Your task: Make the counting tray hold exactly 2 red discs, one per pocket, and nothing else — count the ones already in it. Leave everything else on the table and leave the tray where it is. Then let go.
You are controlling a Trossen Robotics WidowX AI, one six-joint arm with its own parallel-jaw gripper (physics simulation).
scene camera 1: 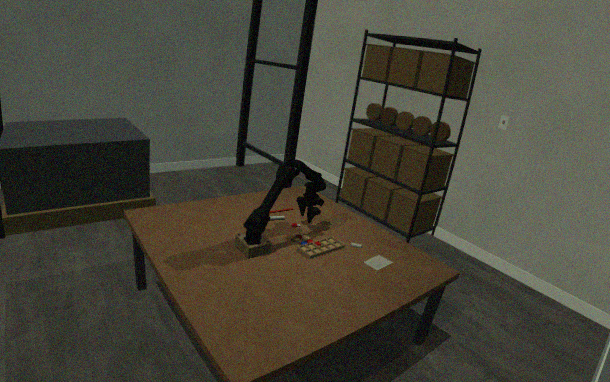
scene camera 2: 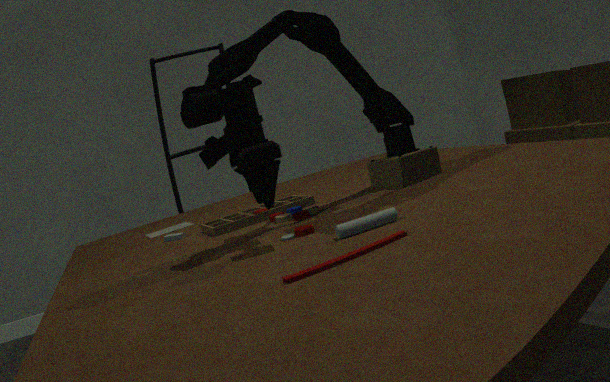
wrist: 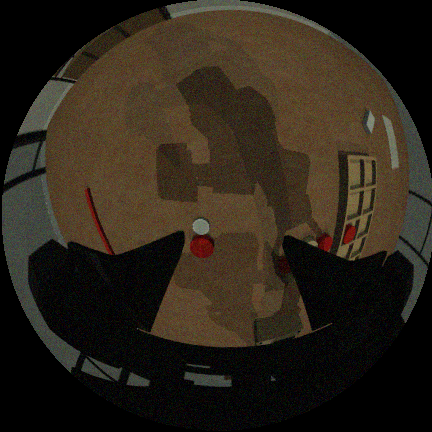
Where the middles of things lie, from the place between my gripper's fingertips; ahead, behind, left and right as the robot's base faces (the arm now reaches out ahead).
Labels:
The wooden counting tray [scene camera 2: 245, 218] is 30 mm behind my hand, 220 mm to the right of it and 50 mm below it.

